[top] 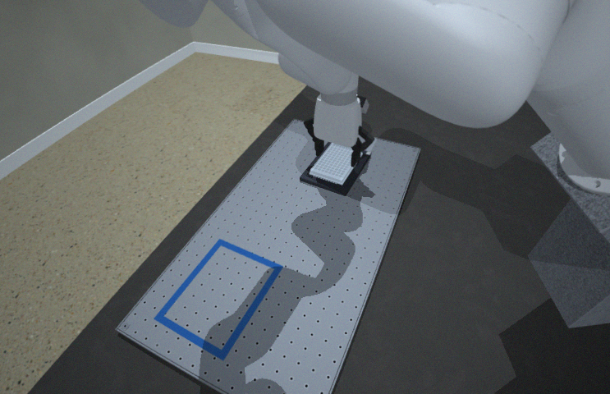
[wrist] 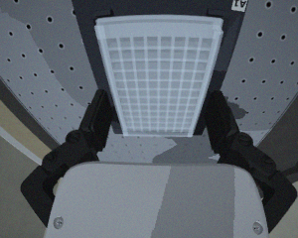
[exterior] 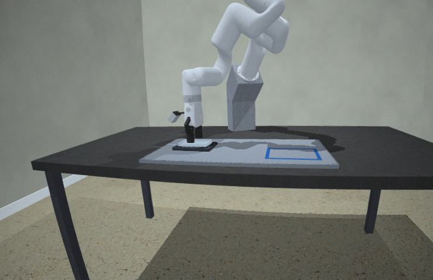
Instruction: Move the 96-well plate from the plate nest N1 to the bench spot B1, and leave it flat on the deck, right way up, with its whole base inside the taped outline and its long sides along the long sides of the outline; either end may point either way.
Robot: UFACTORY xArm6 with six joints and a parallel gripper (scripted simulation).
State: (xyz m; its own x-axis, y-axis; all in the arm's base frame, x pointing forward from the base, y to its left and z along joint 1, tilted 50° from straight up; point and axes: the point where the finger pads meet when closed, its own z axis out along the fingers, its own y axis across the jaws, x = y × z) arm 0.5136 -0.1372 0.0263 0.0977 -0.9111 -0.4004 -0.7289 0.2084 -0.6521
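My hand is 20 mm above the white 96-well plate. The rest, counted from my hand: label (80 mm to the right, 40 mm behind, 30 mm below); then dark plate nest N1 (40 mm below).
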